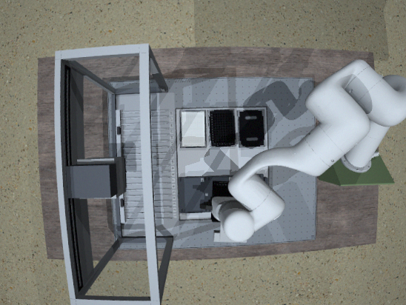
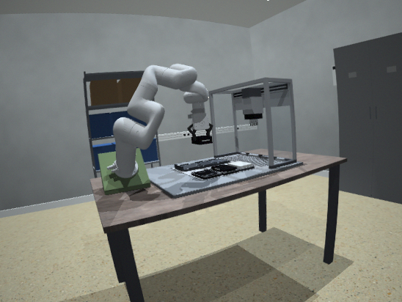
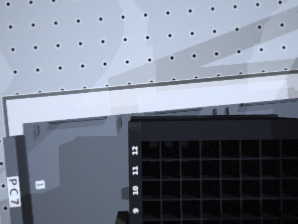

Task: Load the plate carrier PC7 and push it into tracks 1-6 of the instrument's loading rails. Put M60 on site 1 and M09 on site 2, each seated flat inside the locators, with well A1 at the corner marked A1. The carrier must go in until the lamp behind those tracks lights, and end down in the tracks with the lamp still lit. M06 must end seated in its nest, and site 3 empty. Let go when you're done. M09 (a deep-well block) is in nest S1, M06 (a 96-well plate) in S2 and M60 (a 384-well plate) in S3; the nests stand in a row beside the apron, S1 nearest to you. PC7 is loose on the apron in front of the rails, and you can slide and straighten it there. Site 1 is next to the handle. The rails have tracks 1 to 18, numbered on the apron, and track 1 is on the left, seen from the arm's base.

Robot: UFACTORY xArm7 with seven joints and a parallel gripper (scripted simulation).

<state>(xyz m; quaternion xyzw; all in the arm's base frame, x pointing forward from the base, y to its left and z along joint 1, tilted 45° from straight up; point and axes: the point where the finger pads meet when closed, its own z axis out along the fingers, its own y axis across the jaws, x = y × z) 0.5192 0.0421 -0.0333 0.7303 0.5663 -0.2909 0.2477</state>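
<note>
My hand is 1 cm past the dark plate carrier PC7 and 15 cm above it. Round my hand: pale 384-well plate M60 (7 cm ahead, 25 cm to the right, 15 cm below); then black deep-well block M09 (1 cm below); then nest S3 (7 cm ahead, 25 cm to the right, 16 cm below).
</note>
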